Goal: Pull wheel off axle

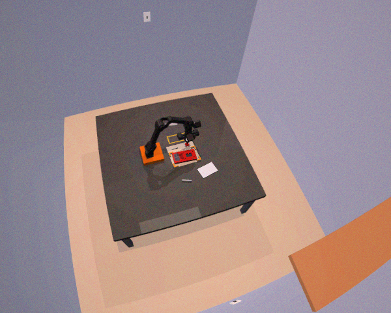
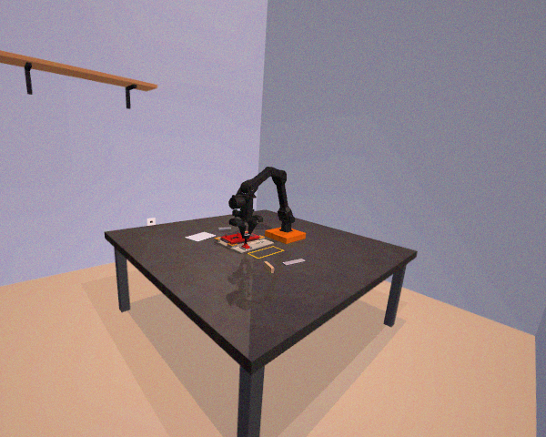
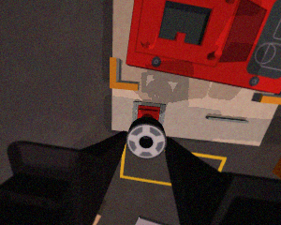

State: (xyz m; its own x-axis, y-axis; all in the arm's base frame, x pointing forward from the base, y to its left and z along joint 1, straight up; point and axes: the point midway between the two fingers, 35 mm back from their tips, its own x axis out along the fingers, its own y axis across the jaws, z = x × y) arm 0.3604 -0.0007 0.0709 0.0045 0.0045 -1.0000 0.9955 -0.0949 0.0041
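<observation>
The upright axle lies 4 cm below my gripper tip. Also, from my gripper tip: grey wheel: right at my gripper tip; grey strip: 5 cm behind, 28 cm to the left, 7 cm below; white sheet: 6 cm ahead, 31 cm to the right, 7 cm below.
</observation>
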